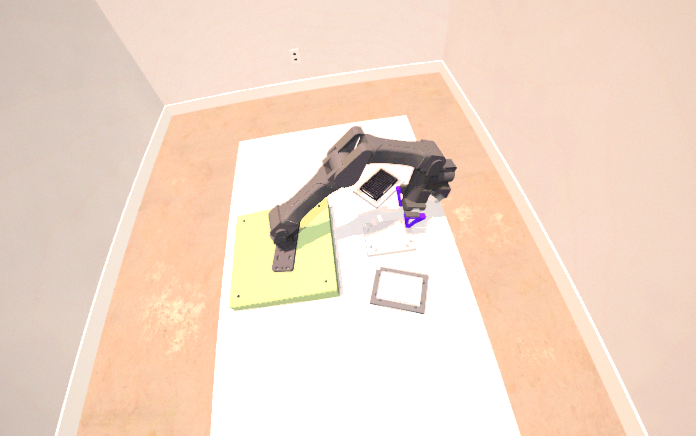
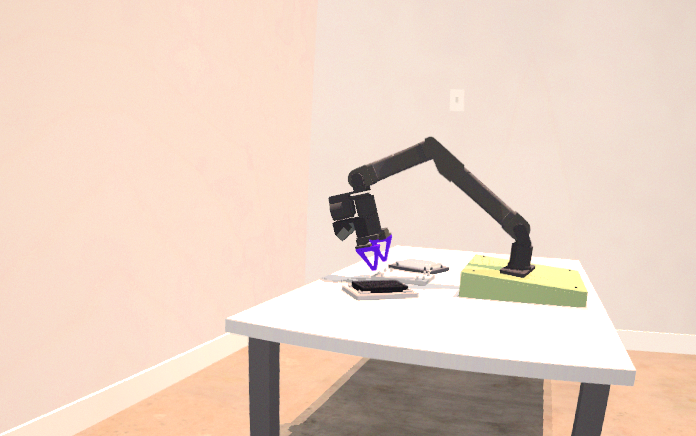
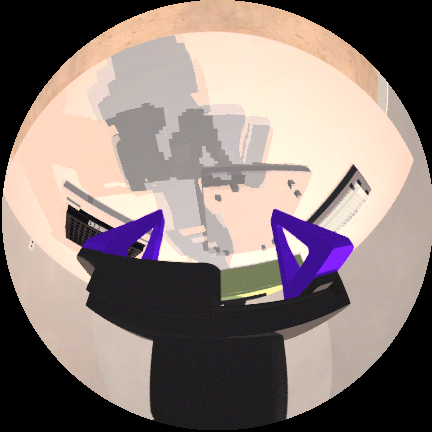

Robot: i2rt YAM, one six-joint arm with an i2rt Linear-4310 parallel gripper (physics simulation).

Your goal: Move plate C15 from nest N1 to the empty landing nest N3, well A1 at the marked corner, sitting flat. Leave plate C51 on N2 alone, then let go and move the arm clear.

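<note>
A black well plate (image 1: 380, 183) (image 2: 380, 285) (image 3: 82, 227) lies on a pale nest (image 1: 365, 198) (image 2: 380, 295). A white well plate (image 1: 400, 288) (image 2: 418, 264) (image 3: 345, 215) lies in a dark grey nest (image 1: 424, 292) (image 2: 442, 269). Between them is an empty white nest (image 1: 390, 243) (image 2: 410, 279) (image 3: 250, 200) with small raised blocks. Plate labels and the marked corner are not readable. My gripper (image 1: 403, 207) (image 2: 378, 263) (image 3: 217, 214) has its purple fingers wide open and empty. It hangs above the table near the empty nest, touching neither plate.
The arm's base stands on a yellow-green block (image 1: 256, 261) (image 2: 544, 292) (image 3: 250, 280). The nests sit on a white table (image 1: 349, 369) (image 2: 462, 333) between that block and the table's far long edge. The arm's shadow falls across the empty nest. The arm reaches over the table.
</note>
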